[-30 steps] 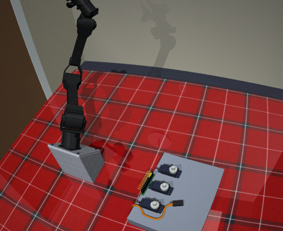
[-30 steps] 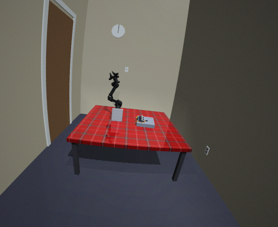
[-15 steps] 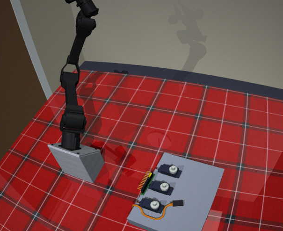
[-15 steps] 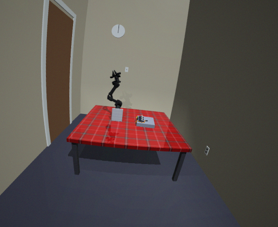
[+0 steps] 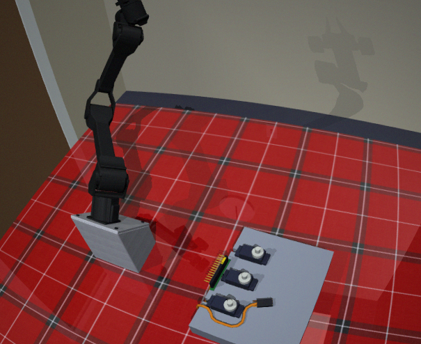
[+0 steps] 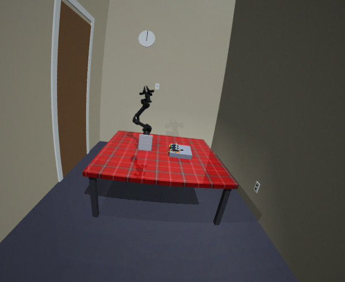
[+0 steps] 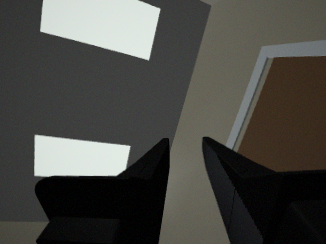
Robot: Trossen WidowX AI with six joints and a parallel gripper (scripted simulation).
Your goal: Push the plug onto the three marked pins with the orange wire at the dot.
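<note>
The grey holder plate lies 560 mm ahead of my gripper tip, 390 mm to the right of it and 670 mm below it. Round my gripper tip: yellow band: 400 mm ahead, 360 mm to the right, 620 mm below.
</note>
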